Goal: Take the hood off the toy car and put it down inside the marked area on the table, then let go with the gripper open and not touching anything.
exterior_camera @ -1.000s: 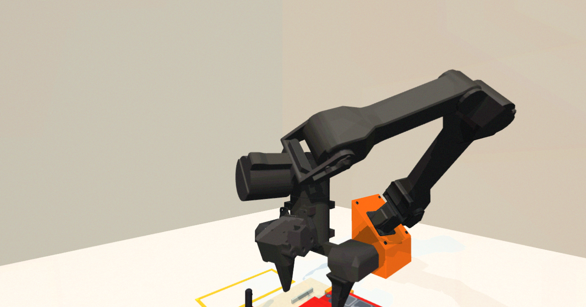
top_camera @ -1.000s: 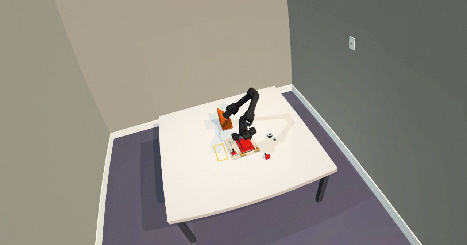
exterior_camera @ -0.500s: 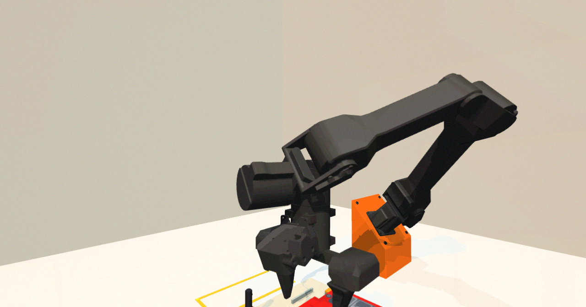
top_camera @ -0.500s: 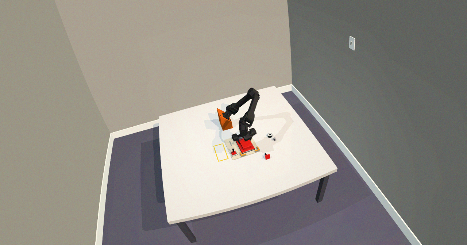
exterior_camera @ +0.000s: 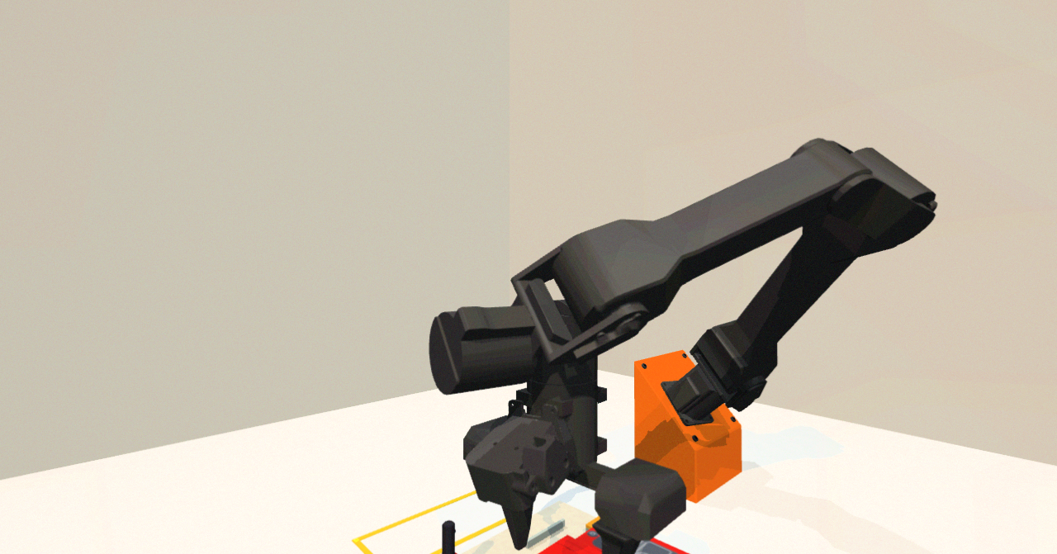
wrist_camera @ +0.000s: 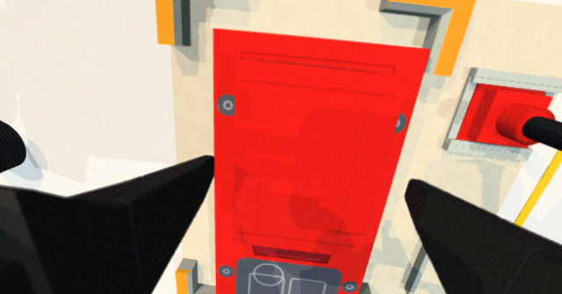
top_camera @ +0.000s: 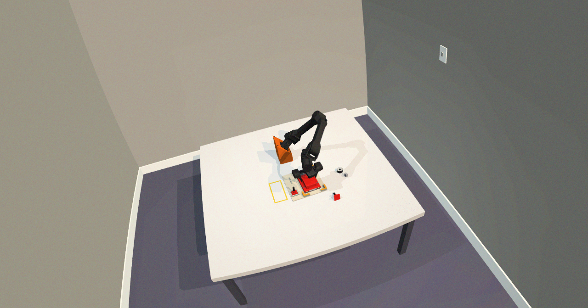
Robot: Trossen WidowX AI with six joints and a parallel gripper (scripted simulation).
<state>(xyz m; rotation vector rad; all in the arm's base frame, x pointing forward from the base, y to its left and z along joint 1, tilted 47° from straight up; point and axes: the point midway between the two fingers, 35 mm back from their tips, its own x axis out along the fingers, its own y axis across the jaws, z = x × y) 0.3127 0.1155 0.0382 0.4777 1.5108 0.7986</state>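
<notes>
Now: gripper tip 1 cm above the red hood. Round my gripper tip: beige board: 4 cm below, 3 cm behind, 2 cm to the right; white wheel: 22 cm to the left, 7 cm behind, 4 cm below.
</notes>
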